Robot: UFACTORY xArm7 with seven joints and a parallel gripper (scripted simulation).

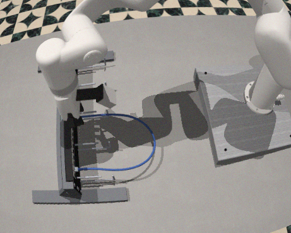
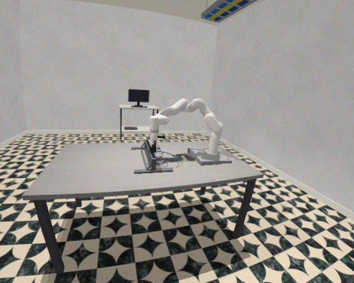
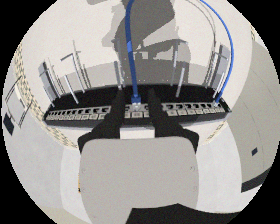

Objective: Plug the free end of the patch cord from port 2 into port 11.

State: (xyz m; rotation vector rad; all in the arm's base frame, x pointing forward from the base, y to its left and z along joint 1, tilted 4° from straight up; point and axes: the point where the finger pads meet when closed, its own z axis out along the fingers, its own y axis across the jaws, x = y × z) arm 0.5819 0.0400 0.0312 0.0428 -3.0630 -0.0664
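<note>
Now: hand 20 mm short of the free-end plug and 10 mm above it.
</note>
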